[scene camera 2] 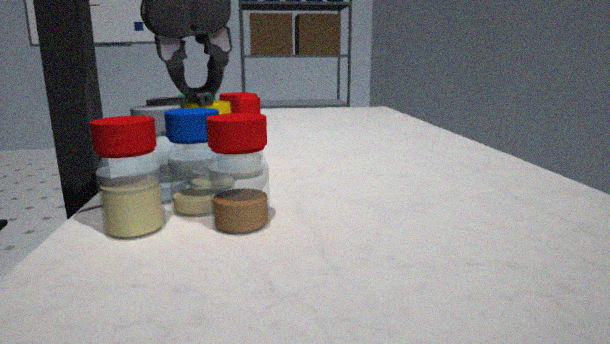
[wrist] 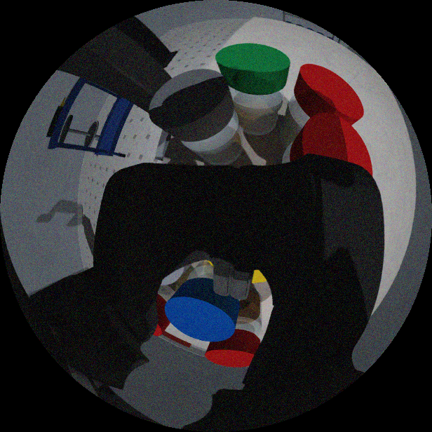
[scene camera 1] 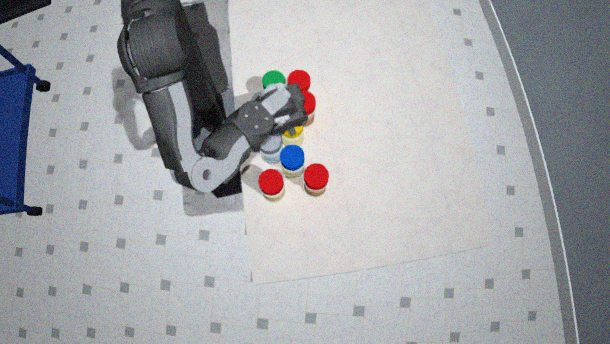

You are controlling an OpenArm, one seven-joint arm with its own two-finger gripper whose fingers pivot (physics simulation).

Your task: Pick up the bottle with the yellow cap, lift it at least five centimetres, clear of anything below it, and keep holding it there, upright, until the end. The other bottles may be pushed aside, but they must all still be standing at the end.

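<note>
The yellow-capped bottle point(scene camera 1: 293, 140) point(scene camera 2: 224, 107) point(wrist: 259, 276) stands among the others, its cap partly hidden by the fingers. My gripper point(scene camera 1: 293, 131) point(scene camera 2: 203, 97) point(wrist: 240, 234) is shut with nothing between its fingers; its tips meet at the top of the yellow cap. The blue-capped bottle point(scene camera 1: 292, 158) point(scene camera 2: 192, 125) point(wrist: 200, 319) stands just in front of the yellow one. A grey-capped bottle point(scene camera 1: 271, 144) point(scene camera 2: 150, 118) stands beside them. A red-capped bottle point(scene camera 1: 310, 104) point(wrist: 335, 142) stands close behind, partly hidden by the gripper in scene camera 1.
Two red-capped bottles, one left point(scene camera 1: 271, 182) point(scene camera 2: 123, 136) and one right point(scene camera 1: 316, 177) point(scene camera 2: 237, 132), stand at the front. A green-capped bottle point(scene camera 1: 273, 79) point(wrist: 254, 60), another red-capped one point(scene camera 1: 299, 80) point(wrist: 330, 92) and another grey-capped one point(wrist: 200, 110) stand at the back. The table point(scene camera 1: 400, 150) extends right.
</note>
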